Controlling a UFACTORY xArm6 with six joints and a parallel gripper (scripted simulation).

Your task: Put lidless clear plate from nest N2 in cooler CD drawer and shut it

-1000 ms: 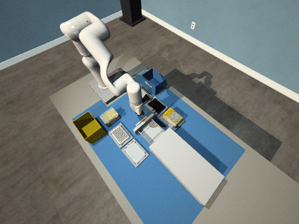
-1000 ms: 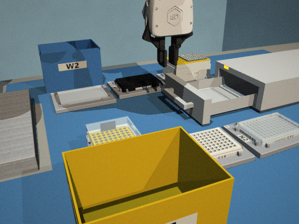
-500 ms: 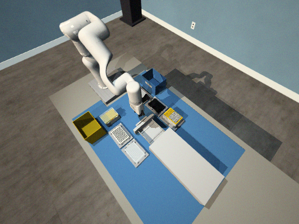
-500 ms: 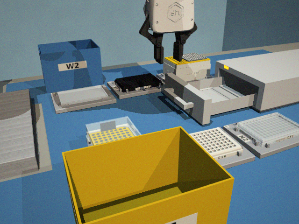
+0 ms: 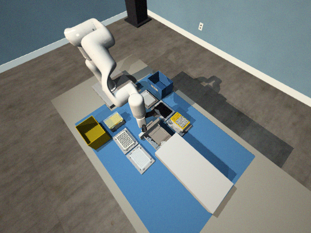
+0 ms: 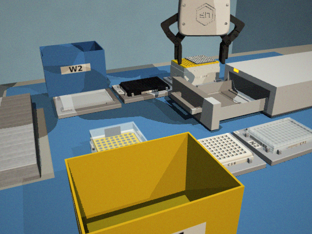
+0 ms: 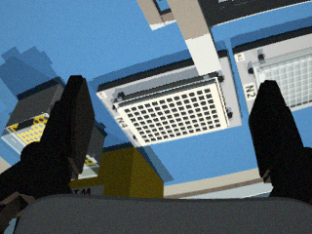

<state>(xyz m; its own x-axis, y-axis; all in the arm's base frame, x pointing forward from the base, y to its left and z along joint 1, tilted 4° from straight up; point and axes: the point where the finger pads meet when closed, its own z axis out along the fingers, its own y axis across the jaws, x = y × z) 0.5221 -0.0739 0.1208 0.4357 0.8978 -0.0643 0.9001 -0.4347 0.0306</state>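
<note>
Right now the clear plate is 150 mm to the right of my hand, 140 mm below it and 110 mm ahead of it. The rest, counted from my hand: nest N2 (150 mm to the right, 150 mm below, 110 mm ahead); then drawer (140 mm ahead, 130 mm below, 40 mm to the left); then white well plate (140 mm to the right, 140 mm below, 60 mm behind).
</note>
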